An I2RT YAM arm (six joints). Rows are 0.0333 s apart.
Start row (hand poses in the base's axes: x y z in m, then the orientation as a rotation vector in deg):
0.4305 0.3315 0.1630 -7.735 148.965 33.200
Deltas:
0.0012 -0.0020 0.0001 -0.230 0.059 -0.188
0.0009 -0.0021 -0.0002 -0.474 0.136 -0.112
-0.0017 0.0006 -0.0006 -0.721 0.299 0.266
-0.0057 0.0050 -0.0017 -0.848 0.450 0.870
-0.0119 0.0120 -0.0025 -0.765 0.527 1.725
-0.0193 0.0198 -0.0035 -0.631 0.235 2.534
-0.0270 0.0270 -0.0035 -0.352 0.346 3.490
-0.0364 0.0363 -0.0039 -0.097 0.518 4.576
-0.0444 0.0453 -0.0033 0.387 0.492 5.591
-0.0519 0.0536 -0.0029 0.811 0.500 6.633
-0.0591 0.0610 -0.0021 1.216 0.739 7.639
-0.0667 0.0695 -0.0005 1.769 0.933 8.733
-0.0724 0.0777 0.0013 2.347 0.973 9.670
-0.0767 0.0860 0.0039 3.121 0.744 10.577
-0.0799 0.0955 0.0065 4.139 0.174 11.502
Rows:
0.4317 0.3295 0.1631 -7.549 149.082 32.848
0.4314 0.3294 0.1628 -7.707 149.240 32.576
0.4288 0.3321 0.1624 -8.241 149.505 32.423
0.4248 0.3365 0.1613 -9.035 149.734 32.503
0.4186 0.3435 0.1605 -10.112 149.838 32.929
0.4112 0.3513 0.1595 -11.203 149.557 33.325
0.4035 0.3585 0.1595 -12.342 149.620 34.045
0.3941 0.3678 0.1591 -13.650 149.746 34.793
0.3861 0.3768 0.1597 -14.836 149.589 35.769
0.3786 0.3851 0.1601 -16.071 149.473 36.683
0.3714 0.3925 0.1609 -17.216 149.576 37.612
0.3638 0.4010 0.1625 -18.442 149.571 38.754
0.3581 0.4092 0.1643 -19.486 149.395 39.838
0.3538 0.4175 0.1669 -20.480 148.876 41.098
0.3506 0.4270 0.1695 -21.482 147.920 42.589

